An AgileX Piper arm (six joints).
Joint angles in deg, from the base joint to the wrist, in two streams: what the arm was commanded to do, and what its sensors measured. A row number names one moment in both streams.
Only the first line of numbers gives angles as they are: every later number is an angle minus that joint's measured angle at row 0.
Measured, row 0:
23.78 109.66 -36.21 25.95 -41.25 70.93
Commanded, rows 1 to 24:
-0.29 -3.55 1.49 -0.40 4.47 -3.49
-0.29 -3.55 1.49 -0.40 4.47 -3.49
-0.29 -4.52 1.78 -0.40 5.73 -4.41
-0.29 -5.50 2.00 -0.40 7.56 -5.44
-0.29 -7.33 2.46 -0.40 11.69 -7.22
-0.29 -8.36 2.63 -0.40 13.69 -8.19
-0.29 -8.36 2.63 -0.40 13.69 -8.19
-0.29 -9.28 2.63 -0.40 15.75 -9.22
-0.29 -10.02 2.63 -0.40 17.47 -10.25
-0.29 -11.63 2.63 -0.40 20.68 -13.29
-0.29 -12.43 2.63 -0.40 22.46 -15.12
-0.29 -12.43 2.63 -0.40 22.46 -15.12
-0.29 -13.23 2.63 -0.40 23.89 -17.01
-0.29 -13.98 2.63 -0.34 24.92 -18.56
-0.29 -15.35 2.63 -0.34 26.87 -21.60
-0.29 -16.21 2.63 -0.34 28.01 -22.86
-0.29 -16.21 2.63 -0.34 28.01 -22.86
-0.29 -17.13 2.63 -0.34 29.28 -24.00
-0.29 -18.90 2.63 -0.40 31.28 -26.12
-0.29 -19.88 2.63 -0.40 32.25 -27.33
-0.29 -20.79 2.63 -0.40 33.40 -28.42
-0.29 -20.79 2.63 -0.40 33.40 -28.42
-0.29 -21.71 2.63 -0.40 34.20 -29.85
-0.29 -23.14 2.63 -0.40 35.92 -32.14
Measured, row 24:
0.00 -20.74 2.69 -0.17 33.00 -28.02
